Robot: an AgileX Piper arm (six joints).
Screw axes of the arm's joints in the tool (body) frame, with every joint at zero. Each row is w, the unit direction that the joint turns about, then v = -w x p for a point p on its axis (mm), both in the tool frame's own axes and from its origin. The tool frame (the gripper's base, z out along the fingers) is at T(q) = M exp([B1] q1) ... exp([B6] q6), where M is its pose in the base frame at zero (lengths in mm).
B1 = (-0.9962, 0, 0.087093, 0, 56.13, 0)
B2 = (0, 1, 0, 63.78, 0, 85.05)
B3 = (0, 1, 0, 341.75, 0, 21.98)
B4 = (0, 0, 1, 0, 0, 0)
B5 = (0, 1, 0, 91, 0, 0)
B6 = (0, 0, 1, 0, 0, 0)
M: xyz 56.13 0 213.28 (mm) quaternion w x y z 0.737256 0 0.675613 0
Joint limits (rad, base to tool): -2.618..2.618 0..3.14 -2.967..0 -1.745..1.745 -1.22..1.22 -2.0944..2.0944
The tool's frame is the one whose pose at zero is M.
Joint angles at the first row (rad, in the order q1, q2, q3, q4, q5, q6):
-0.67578, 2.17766, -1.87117, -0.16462, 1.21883, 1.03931
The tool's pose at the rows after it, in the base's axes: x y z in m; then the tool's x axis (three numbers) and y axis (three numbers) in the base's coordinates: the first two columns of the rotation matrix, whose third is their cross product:
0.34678, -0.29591, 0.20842, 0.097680, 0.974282, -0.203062, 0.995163, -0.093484, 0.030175
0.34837, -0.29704, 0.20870, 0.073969, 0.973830, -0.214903, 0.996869, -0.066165, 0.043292
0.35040, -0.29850, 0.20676, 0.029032, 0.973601, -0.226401, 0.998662, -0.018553, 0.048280
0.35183, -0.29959, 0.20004, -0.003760, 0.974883, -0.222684, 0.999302, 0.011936, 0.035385
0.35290, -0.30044, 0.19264, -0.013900, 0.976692, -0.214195, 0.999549, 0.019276, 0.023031
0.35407, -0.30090, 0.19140, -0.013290, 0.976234, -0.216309, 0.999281, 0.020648, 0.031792
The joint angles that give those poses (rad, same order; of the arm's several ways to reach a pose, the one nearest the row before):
-0.67577, 2.18303, -1.87116, -0.16462, 1.21218, 1.03932
-0.67578, 2.18301, -1.87115, -0.16462, 1.19050, 1.01529
-0.67578, 2.18800, -1.87122, -0.16462, 1.16747, 0.97066
-0.67578, 2.20275, -1.87113, -0.16462, 1.16052, 0.94029
-0.67579, 2.21882, -1.87114, -0.16462, 1.15843, 0.93283
-0.67578, 2.22173, -1.87115, -0.16097, 1.14716, 0.93233

